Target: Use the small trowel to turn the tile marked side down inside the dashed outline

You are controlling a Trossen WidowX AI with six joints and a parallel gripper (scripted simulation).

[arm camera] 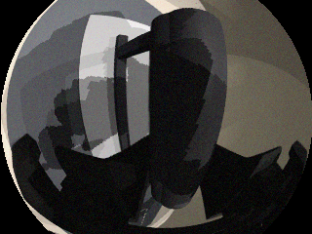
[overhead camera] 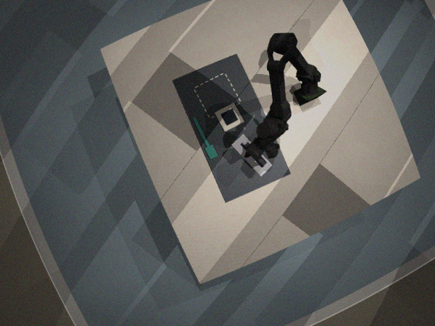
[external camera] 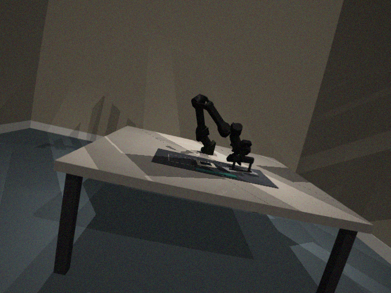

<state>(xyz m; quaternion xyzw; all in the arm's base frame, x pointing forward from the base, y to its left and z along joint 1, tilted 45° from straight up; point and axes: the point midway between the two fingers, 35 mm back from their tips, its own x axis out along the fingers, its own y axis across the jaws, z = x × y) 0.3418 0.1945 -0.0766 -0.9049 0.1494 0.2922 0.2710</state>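
The dark mat is 20 mm ahead of my gripper tip, 150 mm to the right of it and 70 mm below it. From my gripper tip the other things lie so: teal trowel: 160 mm ahead, 110 mm to the right, 40 mm below; tile: 20 mm ahead, 200 mm to the right, 40 mm below.
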